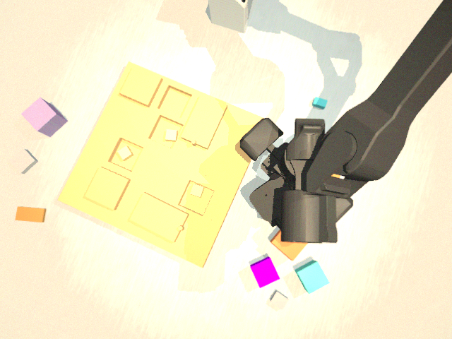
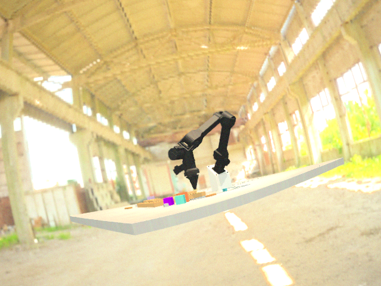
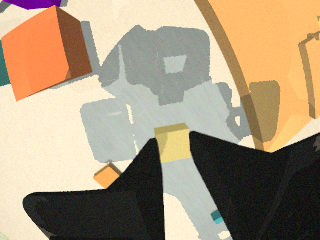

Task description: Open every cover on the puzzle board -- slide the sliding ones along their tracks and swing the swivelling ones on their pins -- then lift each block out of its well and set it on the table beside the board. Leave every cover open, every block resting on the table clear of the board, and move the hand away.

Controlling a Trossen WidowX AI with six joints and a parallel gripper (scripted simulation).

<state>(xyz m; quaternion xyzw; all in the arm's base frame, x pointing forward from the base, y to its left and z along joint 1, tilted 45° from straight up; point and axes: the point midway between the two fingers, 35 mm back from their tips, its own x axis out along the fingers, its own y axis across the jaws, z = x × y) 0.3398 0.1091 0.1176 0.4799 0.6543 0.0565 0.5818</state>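
My gripper tip is now 25 cm to the left of the yellow puzzle board, 3 cm above it and 1 cm past it. The rest, counted from my gripper tip: orange slab 8 cm to the left, 4 cm below, 2 cm behind; then orange cube 10 cm ahead, 2 cm to the left, 2 cm below; then magenta cube 16 cm ahead, 3 cm below, 1 cm to the right.
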